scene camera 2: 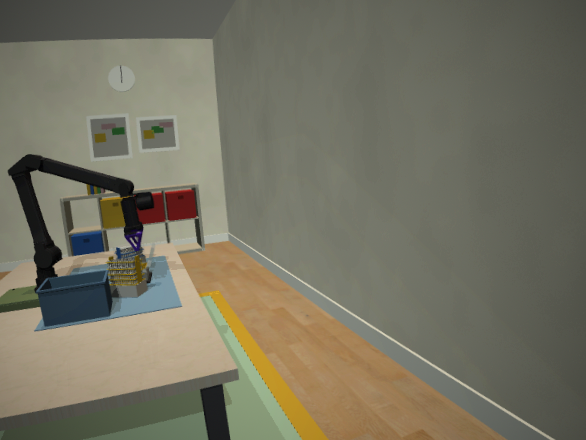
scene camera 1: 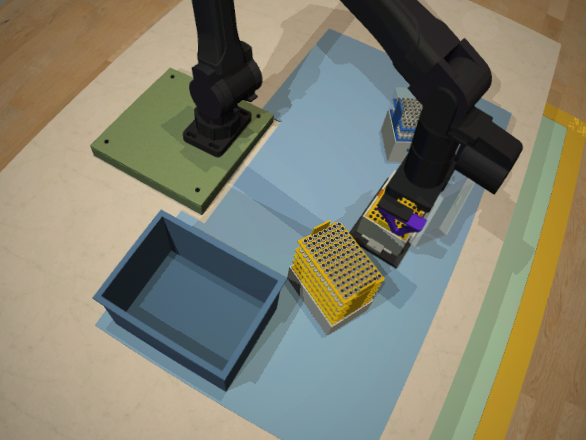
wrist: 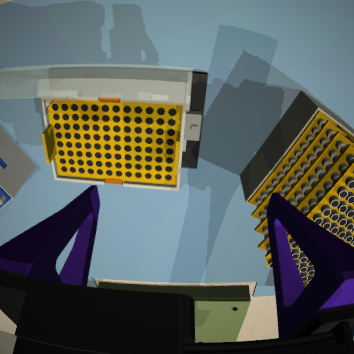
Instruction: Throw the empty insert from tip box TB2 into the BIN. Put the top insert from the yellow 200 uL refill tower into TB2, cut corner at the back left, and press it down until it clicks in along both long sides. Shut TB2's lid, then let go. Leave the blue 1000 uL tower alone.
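Observation:
TB2 (scene camera 1: pixel 378 244) (wrist: pixel 191 127) stands with its clear lid (scene camera 1: pixel 451 212) (wrist: pixel 117 86) swung open. The yellow insert (scene camera 1: pixel 411 204) (wrist: pixel 115 142) sits in it, its holes dark and without tips, with orange clips at both long sides. My gripper (scene camera 1: pixel 398 226) (scene camera 2: pixel 136 244) (wrist: pixel 184 197) is open and empty, above the box level; in the wrist view its fingertips lie just below the box's image, the right one overlapping the yellow tower. The yellow refill tower (scene camera 1: pixel 340 260) (scene camera 2: pixel 124 272) (wrist: pixel 300 187) holds several stacked tipped inserts. The bin (scene camera 1: pixel 215 252) (scene camera 2: pixel 75 306) looks empty.
The blue 1000 uL tower (scene camera 1: pixel 410 117) (scene camera 2: pixel 131 252) (wrist: pixel 4 197) stands beyond TB2, partly hidden by the arm in scene camera 1. The green base plate (scene camera 1: pixel 145 120) (wrist: pixel 220 320) carries the arm. The yellow tower stands between bin and TB2, close to both.

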